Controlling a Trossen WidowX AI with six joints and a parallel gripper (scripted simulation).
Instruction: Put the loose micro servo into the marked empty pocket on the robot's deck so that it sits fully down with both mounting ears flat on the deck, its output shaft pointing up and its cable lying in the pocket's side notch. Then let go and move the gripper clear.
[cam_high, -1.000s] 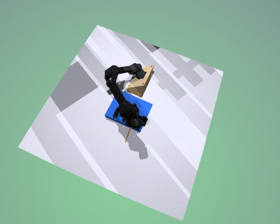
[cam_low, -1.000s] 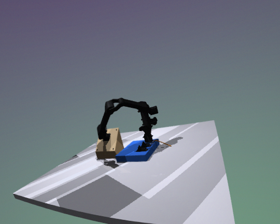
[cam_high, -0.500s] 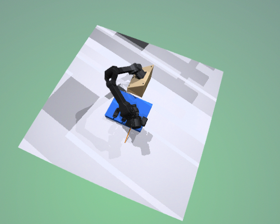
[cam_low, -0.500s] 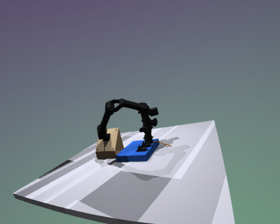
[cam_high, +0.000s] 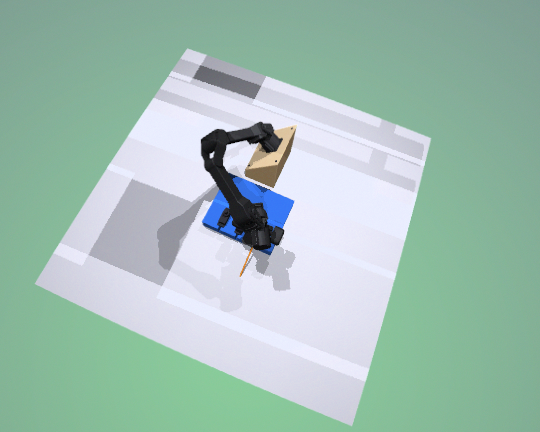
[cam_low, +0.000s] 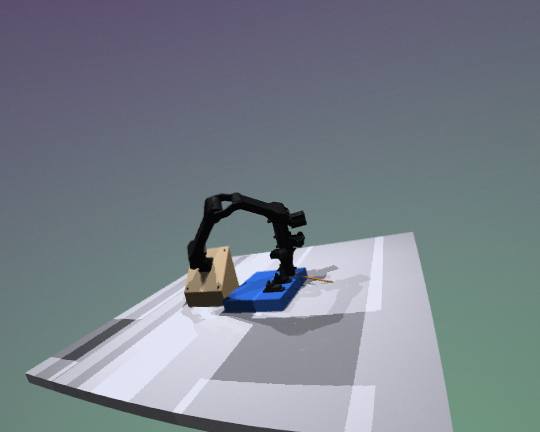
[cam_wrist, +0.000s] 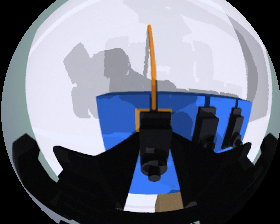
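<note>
My gripper tip is now 120 mm past the blue deck, 80 mm to the left of it and 50 mm above it.
</note>
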